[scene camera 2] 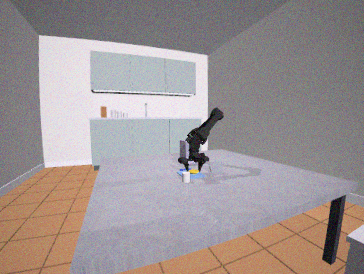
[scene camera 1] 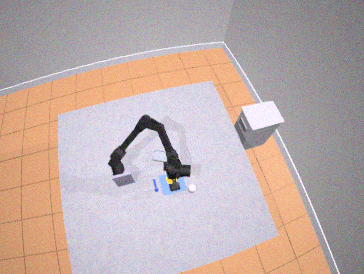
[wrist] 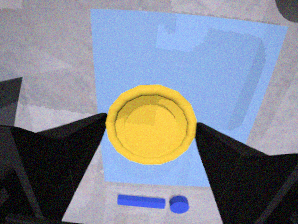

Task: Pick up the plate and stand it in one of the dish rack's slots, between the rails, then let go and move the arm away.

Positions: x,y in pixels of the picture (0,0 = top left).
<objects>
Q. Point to a light blue mat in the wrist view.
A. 222,67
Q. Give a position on a blue spoon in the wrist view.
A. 127,200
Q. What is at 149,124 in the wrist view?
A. A yellow plate.
</objects>
